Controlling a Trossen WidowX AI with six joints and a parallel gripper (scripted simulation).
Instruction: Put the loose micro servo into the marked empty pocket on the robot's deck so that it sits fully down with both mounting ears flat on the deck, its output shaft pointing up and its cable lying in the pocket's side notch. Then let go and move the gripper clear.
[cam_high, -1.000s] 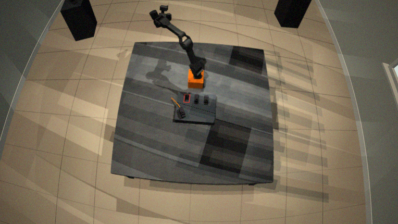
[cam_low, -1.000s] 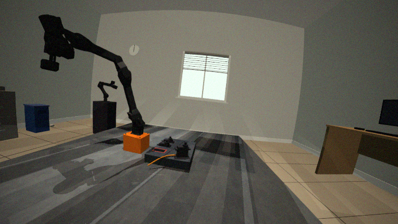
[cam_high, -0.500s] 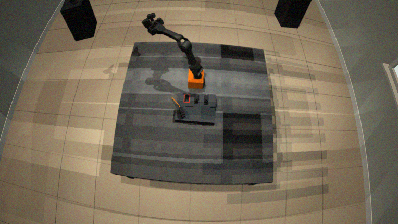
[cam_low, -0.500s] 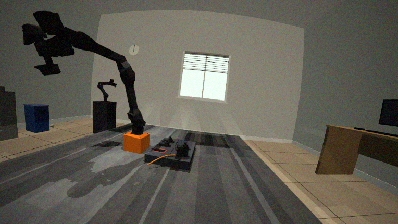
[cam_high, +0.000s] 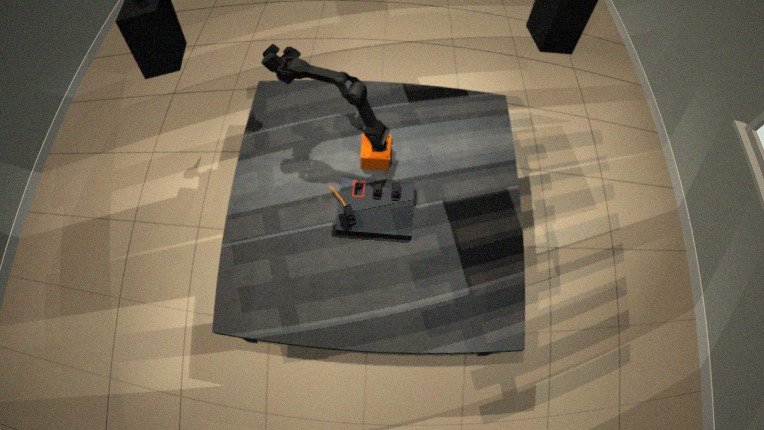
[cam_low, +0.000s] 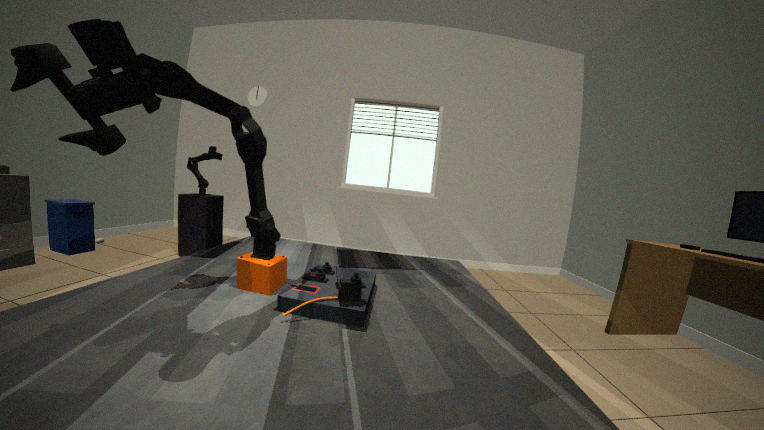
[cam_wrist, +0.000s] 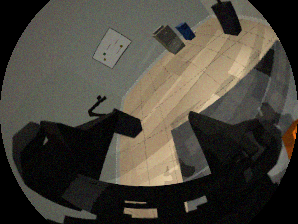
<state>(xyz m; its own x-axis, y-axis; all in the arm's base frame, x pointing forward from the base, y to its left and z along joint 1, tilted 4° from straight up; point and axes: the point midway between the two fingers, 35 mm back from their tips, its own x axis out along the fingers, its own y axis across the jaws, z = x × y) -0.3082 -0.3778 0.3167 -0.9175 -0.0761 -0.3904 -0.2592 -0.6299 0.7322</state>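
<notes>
Right now the dark grey deck is 61 cm ahead of my gripper tip, 32 cm to the left of it and 41 cm below it.
</notes>
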